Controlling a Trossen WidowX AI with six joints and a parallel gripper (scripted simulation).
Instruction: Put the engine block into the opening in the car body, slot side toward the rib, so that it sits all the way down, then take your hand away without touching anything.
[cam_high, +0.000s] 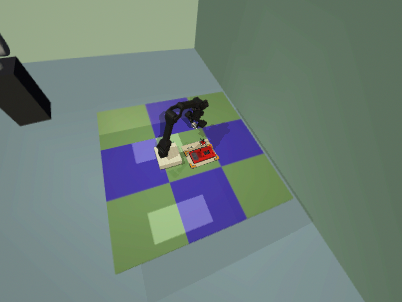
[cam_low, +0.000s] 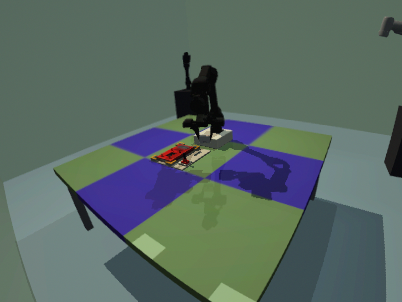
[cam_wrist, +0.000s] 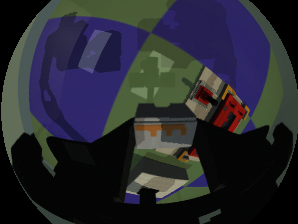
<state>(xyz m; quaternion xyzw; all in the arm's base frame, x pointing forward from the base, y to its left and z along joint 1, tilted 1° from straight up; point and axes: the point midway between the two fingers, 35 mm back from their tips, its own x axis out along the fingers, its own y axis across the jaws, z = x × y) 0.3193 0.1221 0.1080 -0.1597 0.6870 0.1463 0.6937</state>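
My gripper tip is right at the engine block.
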